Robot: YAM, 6 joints.
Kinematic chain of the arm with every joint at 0, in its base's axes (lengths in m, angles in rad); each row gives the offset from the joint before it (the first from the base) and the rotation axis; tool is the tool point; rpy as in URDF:
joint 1: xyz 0 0 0.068 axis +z
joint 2: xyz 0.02 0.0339 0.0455 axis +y
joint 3: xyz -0.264 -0.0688 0 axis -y
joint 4: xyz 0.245 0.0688 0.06 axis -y
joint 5: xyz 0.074 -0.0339 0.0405 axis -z
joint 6: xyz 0.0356 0 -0.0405 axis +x
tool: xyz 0 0 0 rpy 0 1.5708 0
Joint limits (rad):
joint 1: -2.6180..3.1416
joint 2: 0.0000..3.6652
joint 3: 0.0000..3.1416
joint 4: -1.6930..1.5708
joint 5: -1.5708..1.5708
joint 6: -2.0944..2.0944
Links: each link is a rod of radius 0.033 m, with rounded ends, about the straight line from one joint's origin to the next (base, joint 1, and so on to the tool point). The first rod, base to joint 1, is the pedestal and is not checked.
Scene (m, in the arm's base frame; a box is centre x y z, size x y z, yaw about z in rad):
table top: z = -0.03
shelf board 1: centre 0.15 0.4 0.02 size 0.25 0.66 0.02 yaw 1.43
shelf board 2: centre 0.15 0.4 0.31 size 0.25 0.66 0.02 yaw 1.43
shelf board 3: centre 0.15 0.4 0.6 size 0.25 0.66 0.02 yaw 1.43
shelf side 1: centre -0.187 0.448 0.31 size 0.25 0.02 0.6 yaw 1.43
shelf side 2: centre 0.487 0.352 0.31 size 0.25 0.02 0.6 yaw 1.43
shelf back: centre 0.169 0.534 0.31 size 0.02 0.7 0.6 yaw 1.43
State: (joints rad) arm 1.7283 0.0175 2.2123 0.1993 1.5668 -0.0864
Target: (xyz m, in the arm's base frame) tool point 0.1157 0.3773 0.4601
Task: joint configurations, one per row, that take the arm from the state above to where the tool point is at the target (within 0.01 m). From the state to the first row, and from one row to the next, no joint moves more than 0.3 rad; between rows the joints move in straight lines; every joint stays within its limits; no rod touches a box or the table.
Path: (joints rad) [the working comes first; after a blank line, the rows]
Joints at the target: 1.3621 1.7715 1.8237 0.1380 1.3908 -0.0864
Straight joint move there: touches shelf board 3.

1: 1.6169 0.2659 1.9677 0.1282 1.5607 -0.0864
2: 1.5055 0.5143 1.7230 0.0571 1.5547 -0.0864
3: 1.3940 0.7627 1.4784 -0.0141 1.5486 -0.0864
4: 1.2826 1.0111 1.2337 -0.0852 1.5425 -0.0864
5: 1.3091 1.2646 1.4304 -0.0108 1.4920 -0.0864
6: 1.3356 1.5180 1.6270 0.0636 1.4414 -0.0864
7: 1.3621 1.7715 1.8237 0.1380 1.3908 -0.0864

